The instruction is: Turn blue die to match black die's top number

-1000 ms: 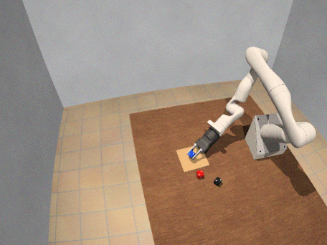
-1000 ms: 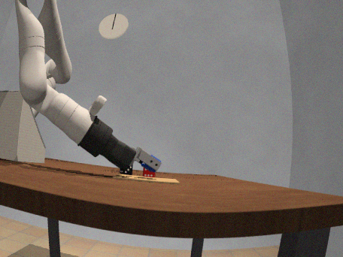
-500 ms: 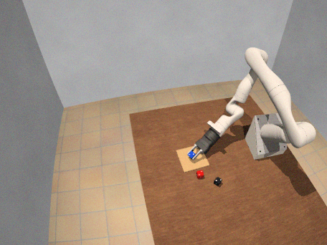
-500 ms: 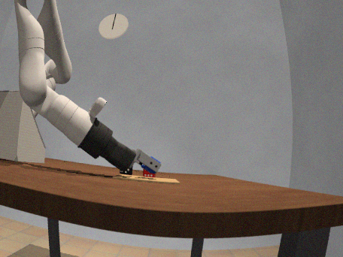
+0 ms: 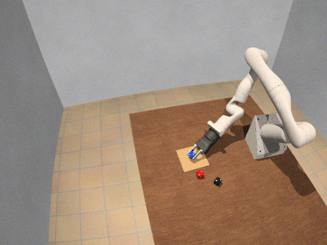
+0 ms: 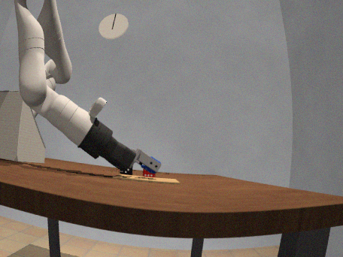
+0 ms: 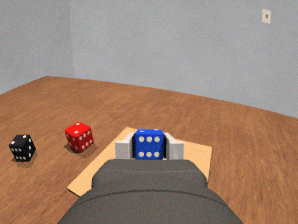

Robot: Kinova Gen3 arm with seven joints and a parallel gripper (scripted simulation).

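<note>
Right now the tan mat is 40 mm below my hand. The rest, counted from my hand: red die (110 mm to the left, 20 mm below, 10 mm behind); black die (170 mm to the left, 80 mm behind, 20 mm below); blue die (right at my hand).
</note>
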